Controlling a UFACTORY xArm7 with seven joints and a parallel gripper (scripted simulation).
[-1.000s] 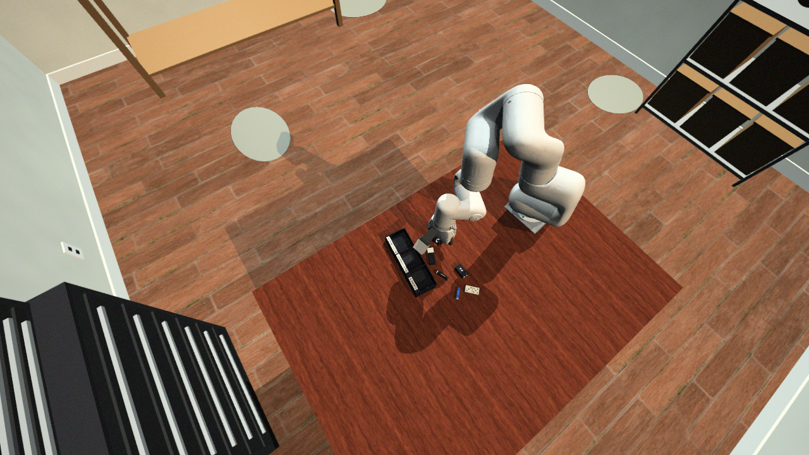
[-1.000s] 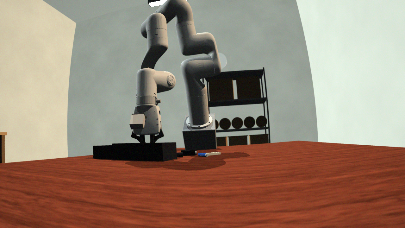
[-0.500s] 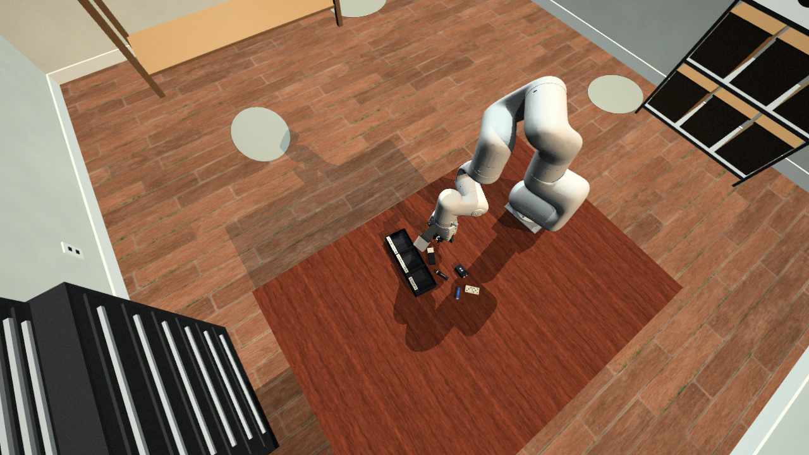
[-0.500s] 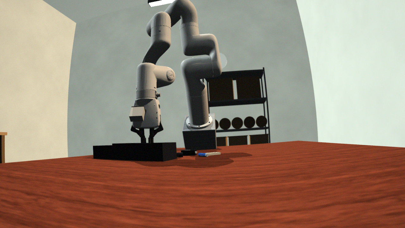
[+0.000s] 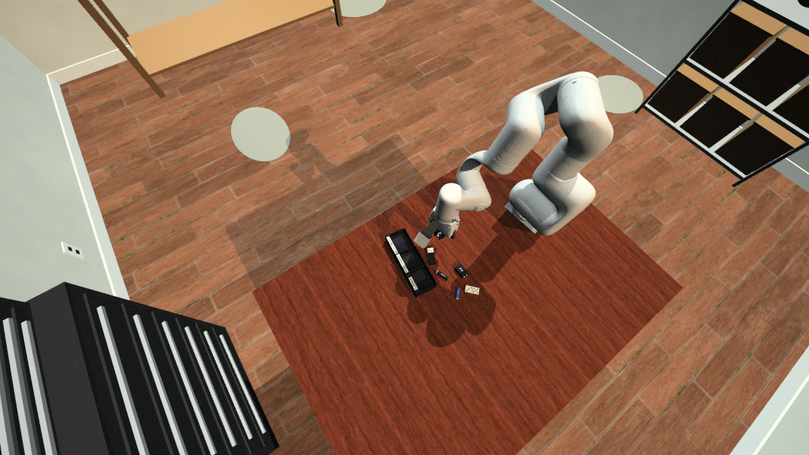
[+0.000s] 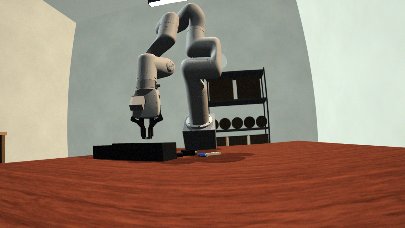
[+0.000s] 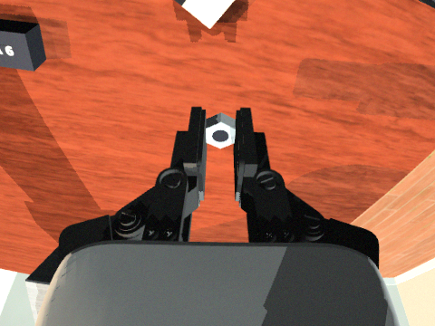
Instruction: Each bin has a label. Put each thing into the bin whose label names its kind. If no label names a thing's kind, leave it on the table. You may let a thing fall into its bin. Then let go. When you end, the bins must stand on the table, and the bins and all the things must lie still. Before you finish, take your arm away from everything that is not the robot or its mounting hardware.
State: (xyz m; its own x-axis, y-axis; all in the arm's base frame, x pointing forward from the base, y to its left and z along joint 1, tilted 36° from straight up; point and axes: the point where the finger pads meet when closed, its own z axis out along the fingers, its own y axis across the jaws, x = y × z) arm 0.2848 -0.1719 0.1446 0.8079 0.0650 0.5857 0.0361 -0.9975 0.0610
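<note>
My gripper is now 14 cm short of the black bin row, 1 cm to the left of it and 6 cm above it. The rest, counted from my hand: nut (2 cm below); black cylindrical battery (9 cm ahead, 11 cm to the left, 7 cm below); black boxy battery (3 cm ahead, 16 cm to the left, 7 cm below).
</note>
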